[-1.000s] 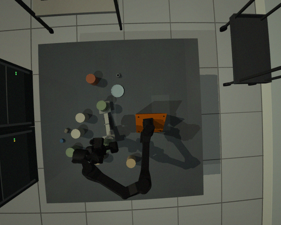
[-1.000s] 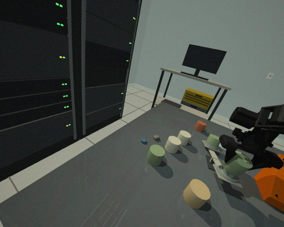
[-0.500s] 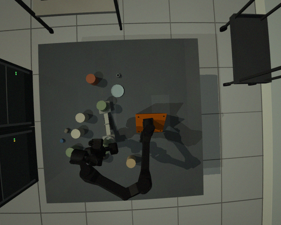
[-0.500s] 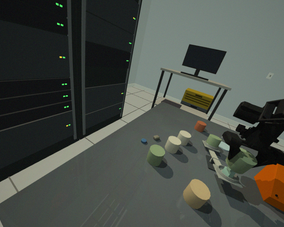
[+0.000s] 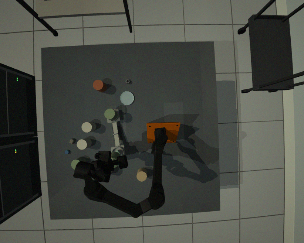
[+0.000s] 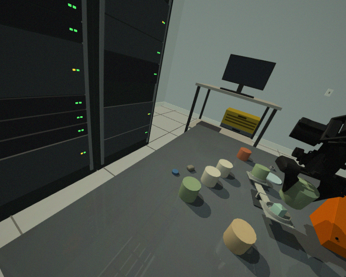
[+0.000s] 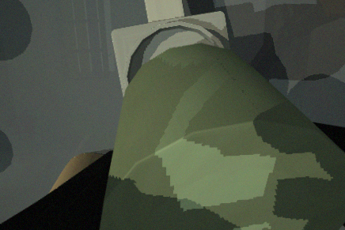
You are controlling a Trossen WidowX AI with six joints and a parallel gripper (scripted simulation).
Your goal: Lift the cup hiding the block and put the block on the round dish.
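My gripper tip is 80 mm above the pale green block and 10 mm to the left of it. From my gripper tip the other things lie so: pale blue round dish (380 mm to the right, 170 mm below, 100 mm behind); then balance beam (140 mm to the right, 130 mm below, 10 mm ahead); then green cup (290 mm to the right, 110 mm below, 20 mm ahead).
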